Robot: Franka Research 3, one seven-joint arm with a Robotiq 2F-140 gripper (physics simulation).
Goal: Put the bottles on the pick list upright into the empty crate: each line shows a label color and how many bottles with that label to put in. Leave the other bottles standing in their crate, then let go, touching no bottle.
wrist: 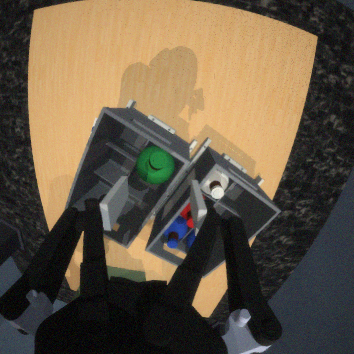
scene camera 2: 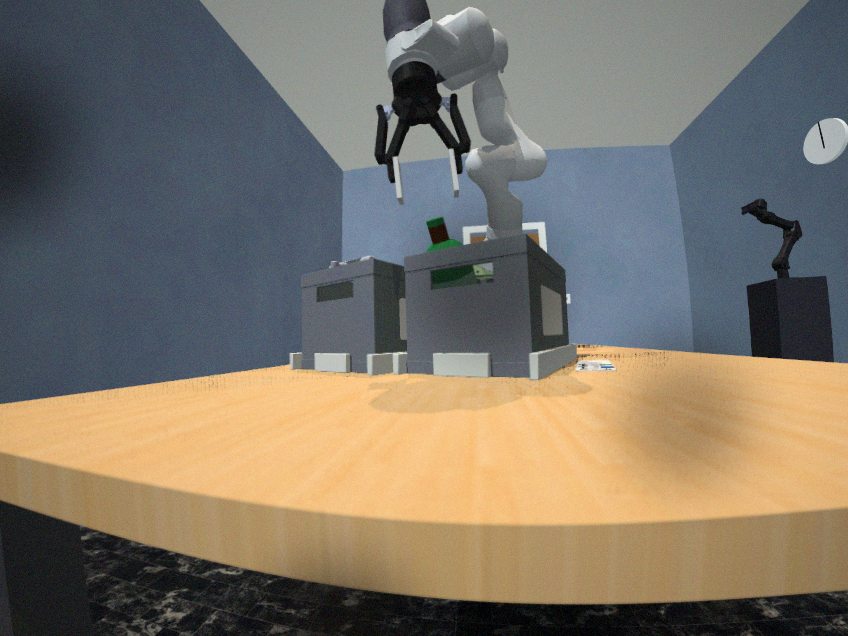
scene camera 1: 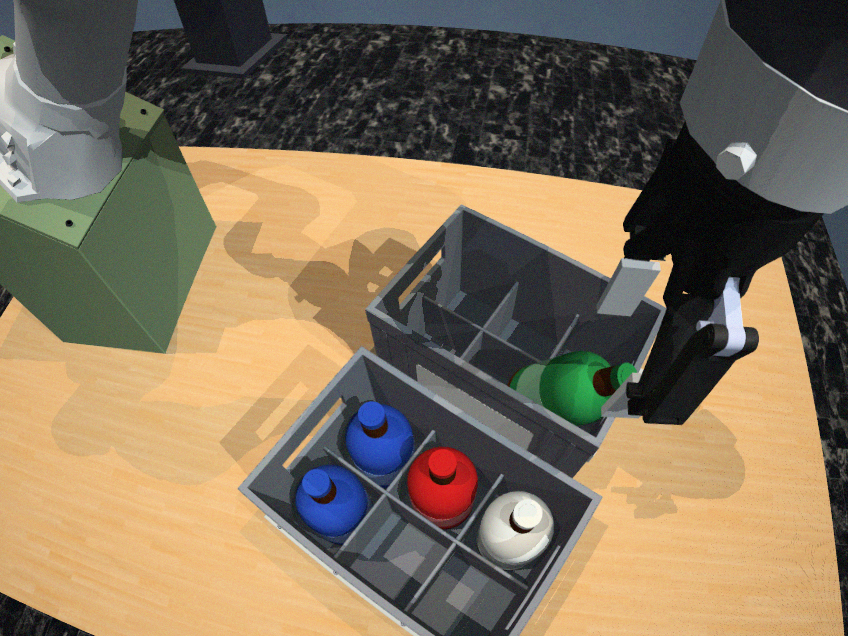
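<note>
A green bottle (scene camera 1: 578,386) (scene camera 2: 443,244) (wrist: 155,170) leans tilted in a compartment at one end of the dark grey crate (scene camera 1: 527,260) (scene camera 2: 472,328) (wrist: 115,125); its other compartments hold no bottle that shows. The second grey crate (scene camera 1: 417,397) (scene camera 2: 339,321) holds two blue bottles (scene camera 1: 378,438) (scene camera 1: 330,503), a red bottle (scene camera 1: 441,486) and a white bottle (scene camera 1: 515,530) (wrist: 215,182), all standing. My gripper (scene camera 1: 624,345) (scene camera 2: 428,195) (wrist: 158,188) is open and empty, above the crates. In scene camera 2 a gap shows between its fingertips and the green cap. The pick list (scene camera 2: 594,366) is unreadable.
The two crates stand side by side, close together, on the wooden table (scene camera 1: 239,424) (scene camera 2: 287,444). The green robot base (scene camera 1: 143,273) stands at the left in scene camera 1. A dark pedestal (scene camera 2: 789,318) with a small black arm stands beyond the table.
</note>
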